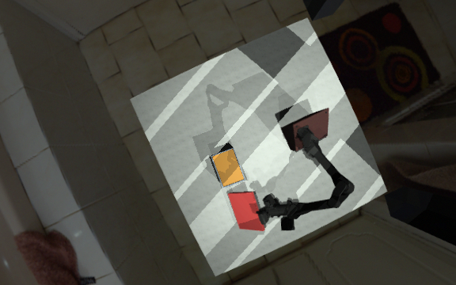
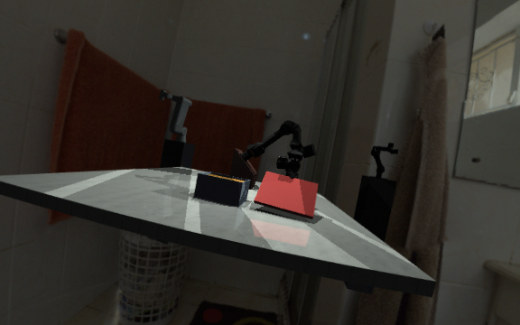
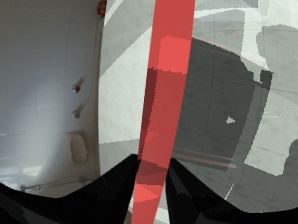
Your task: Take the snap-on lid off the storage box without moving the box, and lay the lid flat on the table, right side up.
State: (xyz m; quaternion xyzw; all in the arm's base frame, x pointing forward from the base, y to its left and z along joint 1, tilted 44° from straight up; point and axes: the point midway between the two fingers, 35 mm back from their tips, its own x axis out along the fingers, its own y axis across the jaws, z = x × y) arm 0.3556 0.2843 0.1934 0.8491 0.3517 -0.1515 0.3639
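My gripper tip is 60 mm short of the red lid, 50 mm above it and 10 mm to the left of it. The rest, counted from my gripper tip: grey-blue storage box: 290 mm to the right, 90 mm below, 70 mm ahead.
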